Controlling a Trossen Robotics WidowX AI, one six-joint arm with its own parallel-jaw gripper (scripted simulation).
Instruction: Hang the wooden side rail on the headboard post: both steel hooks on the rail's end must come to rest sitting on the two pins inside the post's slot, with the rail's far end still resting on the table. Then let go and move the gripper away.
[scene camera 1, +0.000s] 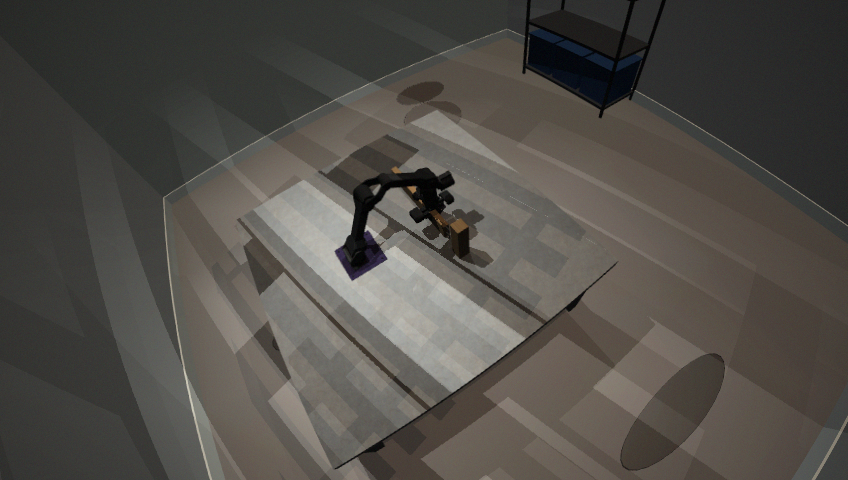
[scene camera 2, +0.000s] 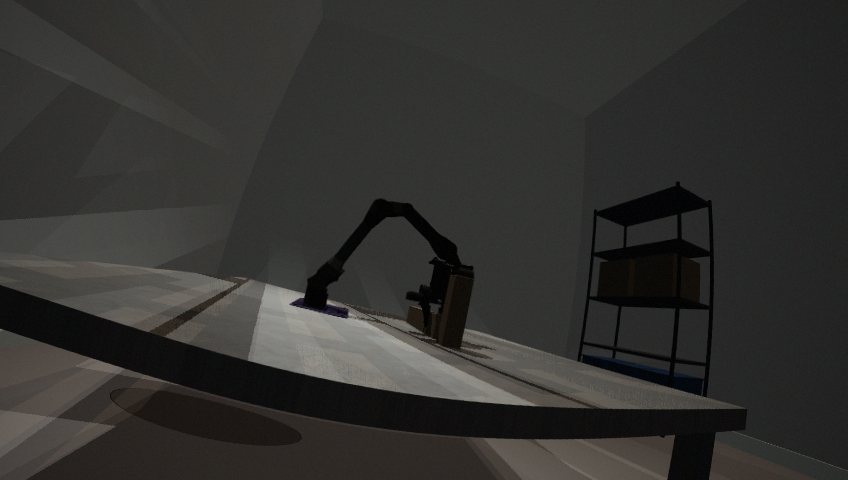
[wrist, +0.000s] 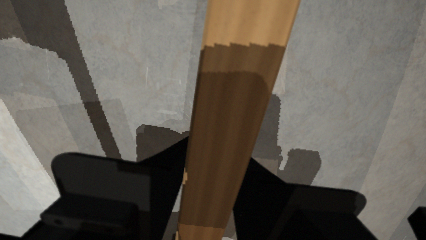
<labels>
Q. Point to the gripper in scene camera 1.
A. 434, 218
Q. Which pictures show the gripper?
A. Scene camera 1, scene camera 2 and the wrist view: all of them.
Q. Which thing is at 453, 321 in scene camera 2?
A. A wooden headboard post.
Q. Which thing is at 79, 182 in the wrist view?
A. The gripper.
</labels>
